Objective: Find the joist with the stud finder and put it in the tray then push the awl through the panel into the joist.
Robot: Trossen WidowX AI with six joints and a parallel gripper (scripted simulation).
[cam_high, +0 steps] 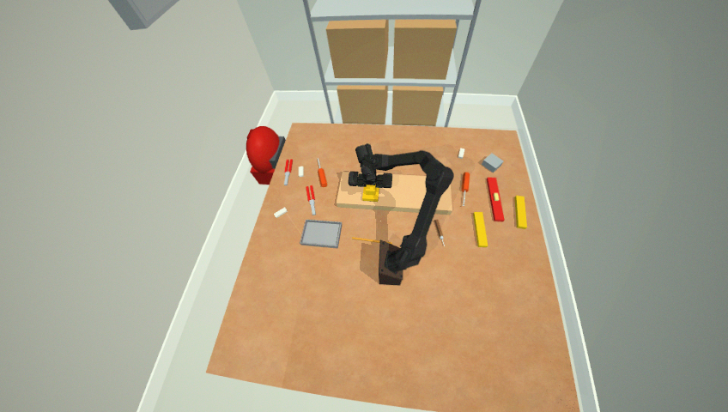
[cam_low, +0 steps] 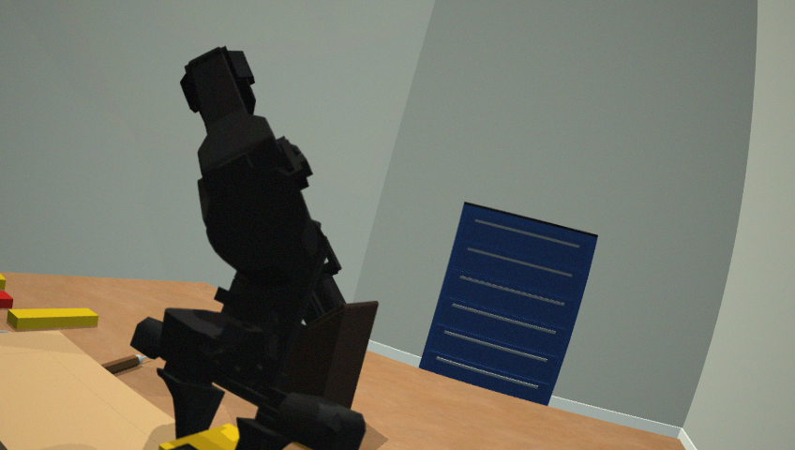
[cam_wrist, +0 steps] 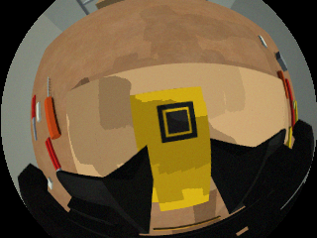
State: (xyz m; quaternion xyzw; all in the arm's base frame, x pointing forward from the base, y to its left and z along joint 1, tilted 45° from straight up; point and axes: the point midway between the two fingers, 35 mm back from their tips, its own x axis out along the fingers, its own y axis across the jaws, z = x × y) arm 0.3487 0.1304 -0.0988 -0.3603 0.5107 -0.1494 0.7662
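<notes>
Now: the grey tray 260 mm behind my gripper tip, 170 mm to the left of it and 50 mm below it. Also, from my gripper tip: red level 90 mm ahead, 570 mm to the right, 50 mm below; then awl 150 mm behind, 340 mm to the right, 60 mm below; then yellow stud finder 10 mm ahead, 20 mm above.
</notes>
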